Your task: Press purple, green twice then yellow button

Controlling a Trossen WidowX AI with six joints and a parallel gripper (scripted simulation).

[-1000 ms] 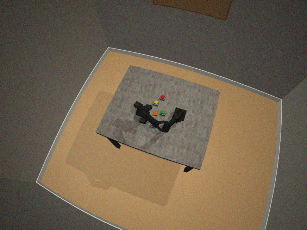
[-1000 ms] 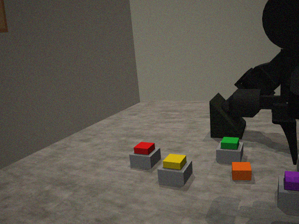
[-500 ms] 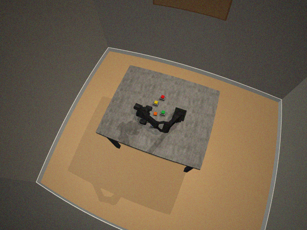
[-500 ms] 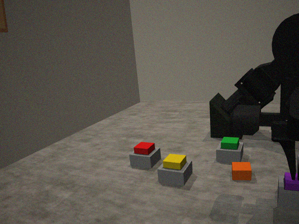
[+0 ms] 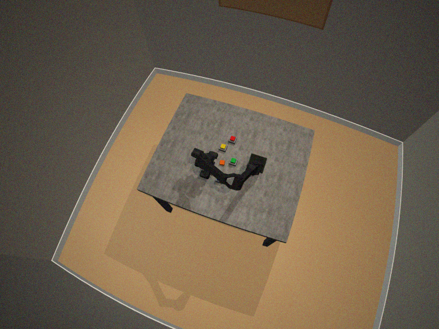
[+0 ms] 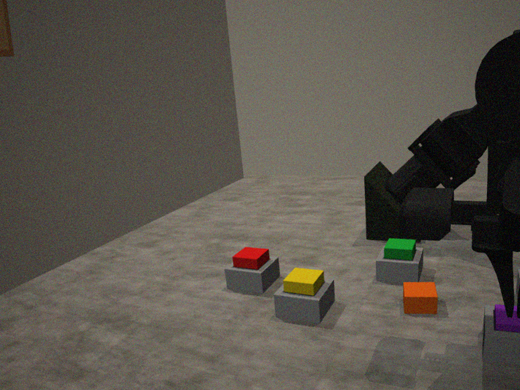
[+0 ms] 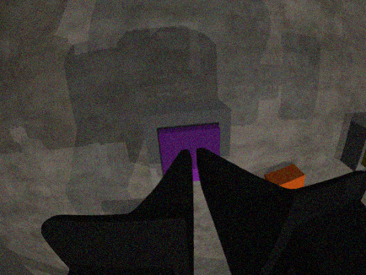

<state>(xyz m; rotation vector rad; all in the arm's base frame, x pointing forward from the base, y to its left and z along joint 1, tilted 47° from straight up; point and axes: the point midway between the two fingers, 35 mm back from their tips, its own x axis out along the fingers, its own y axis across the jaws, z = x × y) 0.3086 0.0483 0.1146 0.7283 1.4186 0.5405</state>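
My gripper tip is 10 mm above the purple button. From my gripper tip the other things lie so: orange block 80 mm to the right, 70 mm behind, 20 mm below; green button 140 mm behind, 100 mm to the right; blue button 80 mm behind, 40 mm to the left.
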